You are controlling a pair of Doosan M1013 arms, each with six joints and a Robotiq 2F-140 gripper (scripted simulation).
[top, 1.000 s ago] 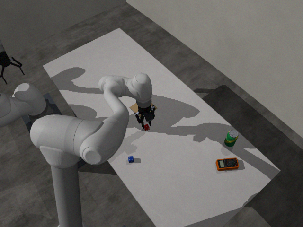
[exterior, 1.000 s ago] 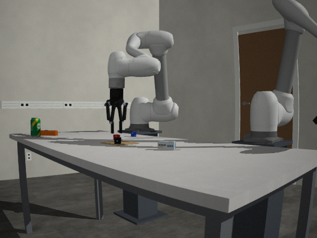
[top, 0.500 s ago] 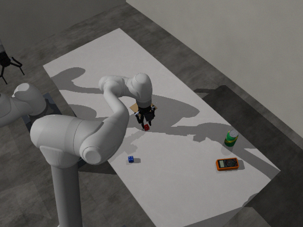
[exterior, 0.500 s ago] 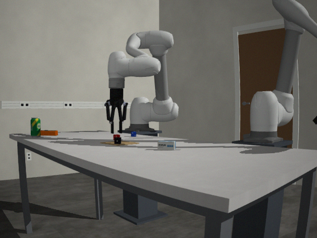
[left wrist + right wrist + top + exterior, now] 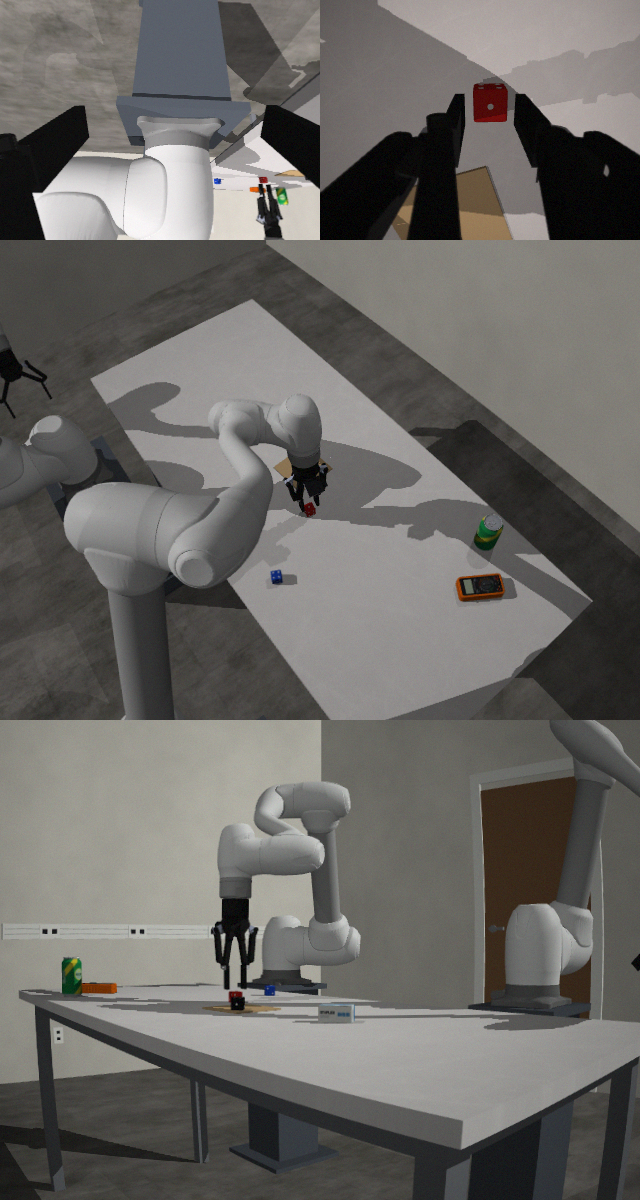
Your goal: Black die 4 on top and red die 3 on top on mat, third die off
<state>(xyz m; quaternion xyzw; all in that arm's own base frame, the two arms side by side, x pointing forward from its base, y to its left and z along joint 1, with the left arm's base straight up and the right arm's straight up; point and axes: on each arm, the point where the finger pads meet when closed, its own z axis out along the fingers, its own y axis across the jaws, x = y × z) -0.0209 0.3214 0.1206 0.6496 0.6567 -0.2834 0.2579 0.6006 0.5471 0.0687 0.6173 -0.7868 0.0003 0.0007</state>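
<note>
Right now my right hand is 50 mm above the red die. The rest, counted from my right hand: black die (110 mm ahead, 190 mm to the left, 50 mm below); blue die (210 mm behind, 140 mm to the right, 50 mm below); tan mat (80 mm ahead, 160 mm to the left, 70 mm below).
</note>
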